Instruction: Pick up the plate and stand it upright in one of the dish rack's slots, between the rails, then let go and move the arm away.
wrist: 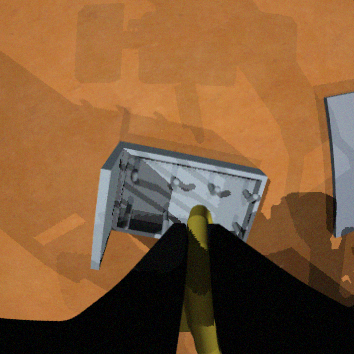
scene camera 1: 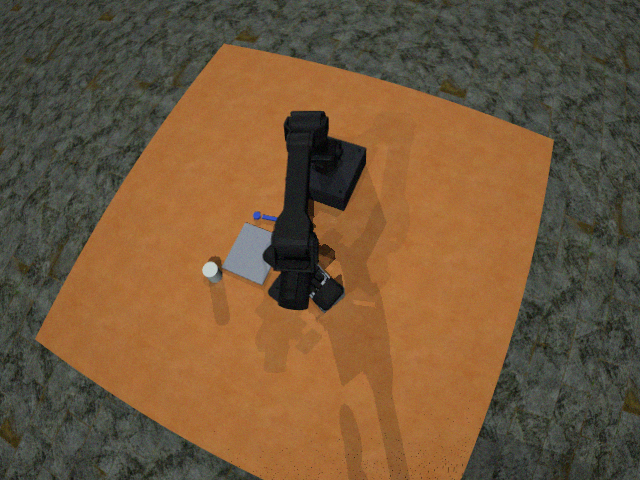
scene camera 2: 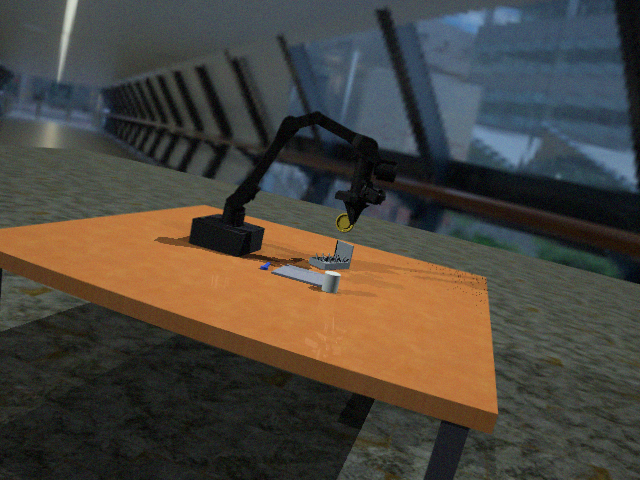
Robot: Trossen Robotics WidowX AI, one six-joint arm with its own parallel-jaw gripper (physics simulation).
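The yellow plate is held on edge, seen as a round disc in scene camera 2 and edge-on in the wrist view. My gripper is shut on the plate and holds it in the air above the rack. The grey dish rack stands on the table with short pegs inside and a tall end panel. In the wrist view the plate's far edge overlaps the rack's near right part, and the fingers hide some of the rack's near side. In scene camera 1 the arm covers most of the rack and the plate is hidden.
A flat grey slab lies beside the rack. A white cylinder stands at the slab's outer side. A small blue object lies near the slab, towards the arm's base.
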